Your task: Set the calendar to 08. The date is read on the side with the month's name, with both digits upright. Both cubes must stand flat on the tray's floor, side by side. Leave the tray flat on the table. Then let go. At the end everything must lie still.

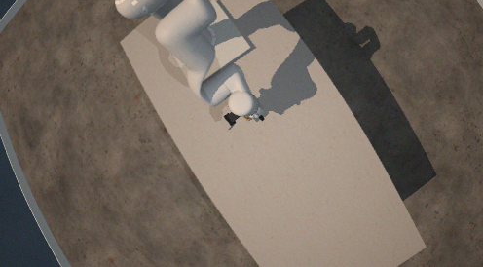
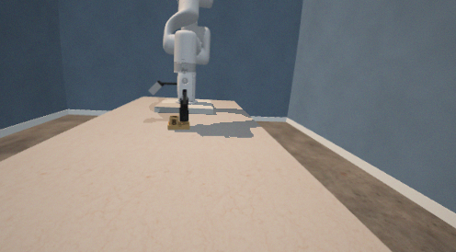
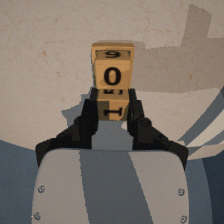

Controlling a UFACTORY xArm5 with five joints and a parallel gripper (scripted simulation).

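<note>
The wooden calendar tray is 20 mm to the right of my hand and 40 mm below it.
</note>
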